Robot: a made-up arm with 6 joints. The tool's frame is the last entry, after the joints. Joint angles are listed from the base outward.
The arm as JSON. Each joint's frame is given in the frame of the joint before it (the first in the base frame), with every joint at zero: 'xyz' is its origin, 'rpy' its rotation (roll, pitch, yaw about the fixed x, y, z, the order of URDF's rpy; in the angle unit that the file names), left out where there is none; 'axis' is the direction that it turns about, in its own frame. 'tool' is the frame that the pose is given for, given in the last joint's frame.
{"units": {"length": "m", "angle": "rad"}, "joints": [
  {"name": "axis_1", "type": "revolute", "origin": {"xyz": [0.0, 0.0, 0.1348]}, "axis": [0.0, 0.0, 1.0]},
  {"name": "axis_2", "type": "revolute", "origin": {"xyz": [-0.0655, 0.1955, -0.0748]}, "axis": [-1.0, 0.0, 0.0]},
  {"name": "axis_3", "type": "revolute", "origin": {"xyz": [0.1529, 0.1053, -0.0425]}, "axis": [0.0, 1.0, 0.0]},
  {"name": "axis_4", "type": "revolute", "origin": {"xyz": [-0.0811, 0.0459, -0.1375]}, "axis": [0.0, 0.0, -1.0]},
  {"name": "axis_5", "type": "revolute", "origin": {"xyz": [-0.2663, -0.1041, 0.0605]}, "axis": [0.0, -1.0, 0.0]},
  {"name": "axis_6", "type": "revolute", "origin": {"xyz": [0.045, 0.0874, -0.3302]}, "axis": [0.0, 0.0, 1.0]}
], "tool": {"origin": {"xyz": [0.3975, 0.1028, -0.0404]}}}
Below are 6 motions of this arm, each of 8 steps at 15 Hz.
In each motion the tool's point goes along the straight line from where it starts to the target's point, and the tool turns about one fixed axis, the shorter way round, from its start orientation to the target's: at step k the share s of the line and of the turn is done. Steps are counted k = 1, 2, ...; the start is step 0. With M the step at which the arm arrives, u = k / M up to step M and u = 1 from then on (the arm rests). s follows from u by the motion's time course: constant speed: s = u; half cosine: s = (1 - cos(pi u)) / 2; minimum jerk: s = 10 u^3 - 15 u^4 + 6 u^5.
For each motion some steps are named. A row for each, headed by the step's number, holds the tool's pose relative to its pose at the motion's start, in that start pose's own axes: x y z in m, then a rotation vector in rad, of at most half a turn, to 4 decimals.
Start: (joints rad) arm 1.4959 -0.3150 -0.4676 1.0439 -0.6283 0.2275
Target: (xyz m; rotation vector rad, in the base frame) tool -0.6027 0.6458 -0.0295 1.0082 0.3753 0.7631
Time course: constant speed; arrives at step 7
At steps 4, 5, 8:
4: 0.0455 0.1932 0.1582 0.1707 -0.2364 0.1621
5: 0.0568 0.2415 0.1977 0.2133 -0.2955 0.2026
8: 0.0796 0.3381 0.2768 0.2986 -0.4137 0.2837

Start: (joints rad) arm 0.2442 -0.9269 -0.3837 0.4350 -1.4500 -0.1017
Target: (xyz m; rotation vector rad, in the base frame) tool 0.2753 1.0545 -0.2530 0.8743 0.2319 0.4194
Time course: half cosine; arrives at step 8
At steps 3, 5, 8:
3: 0.1138 0.0396 0.2157 -0.1316 -0.2699 0.1279
5: 0.2549 0.0886 0.4832 -0.2947 -0.6045 0.2866
8: 0.3687 0.1282 0.6989 -0.4263 -0.8744 0.4145

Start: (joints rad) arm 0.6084 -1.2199 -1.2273 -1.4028 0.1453 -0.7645
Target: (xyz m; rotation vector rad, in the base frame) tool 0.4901 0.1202 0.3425 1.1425 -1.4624 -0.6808
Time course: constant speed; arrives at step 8
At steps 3, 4, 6, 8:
3: 0.1007 -0.1375 0.0755 -0.1306 -0.2698 -0.1554
4: 0.1342 -0.1833 0.1007 -0.1741 -0.3597 -0.2071
6: 0.2013 -0.2750 0.1510 -0.2611 -0.5396 -0.3107
8: 0.2685 -0.3667 0.2013 -0.3482 -0.7194 -0.4143

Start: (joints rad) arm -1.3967 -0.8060 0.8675 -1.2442 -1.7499 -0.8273
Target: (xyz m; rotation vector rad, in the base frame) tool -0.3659 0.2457 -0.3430 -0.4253 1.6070 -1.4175
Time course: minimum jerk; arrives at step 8
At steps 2, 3, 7, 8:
2: -0.0293 0.0055 -0.0179 0.0511 0.0730 -0.1439
3: -0.0780 0.0145 -0.0476 0.1358 0.1941 -0.3827
7: -0.2789 0.0519 -0.1703 0.4856 0.6939 -1.3682
8: -0.2835 0.0527 -0.1731 0.4935 0.7052 -1.3906

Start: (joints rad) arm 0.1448 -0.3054 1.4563 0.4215 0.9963 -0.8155
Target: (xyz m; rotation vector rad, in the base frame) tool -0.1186 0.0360 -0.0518 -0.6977 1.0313 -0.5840
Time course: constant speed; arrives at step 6
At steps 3, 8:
3: -0.0735 -0.0961 -0.0456 -0.3011 0.2223 0.0434
8: -0.1470 -0.1923 -0.0912 -0.6022 0.4445 0.0869

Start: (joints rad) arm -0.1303 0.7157 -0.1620 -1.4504 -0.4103 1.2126
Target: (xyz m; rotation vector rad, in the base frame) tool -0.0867 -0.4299 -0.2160 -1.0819 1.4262 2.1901
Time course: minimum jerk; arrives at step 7
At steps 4, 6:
4: -0.2048 -0.0259 -0.0914 -0.0788 0.3016 -0.0703
6: -0.3164 -0.0400 -0.1412 -0.1217 0.4660 -0.1086

